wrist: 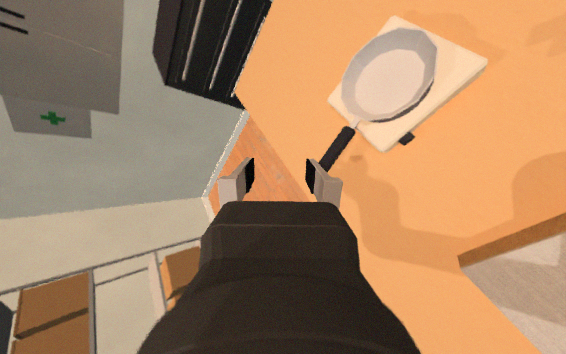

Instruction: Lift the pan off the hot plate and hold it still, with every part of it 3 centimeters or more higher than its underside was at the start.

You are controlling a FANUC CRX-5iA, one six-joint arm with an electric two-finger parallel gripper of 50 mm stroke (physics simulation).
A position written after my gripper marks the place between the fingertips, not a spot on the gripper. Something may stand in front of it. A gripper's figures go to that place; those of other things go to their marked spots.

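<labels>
There's a pan (391, 72) that's 54 cm from the lens, and a hot plate (458, 67) at 53 cm from the lens. As for my gripper (280, 169), it's 17 cm from the lens.
</labels>
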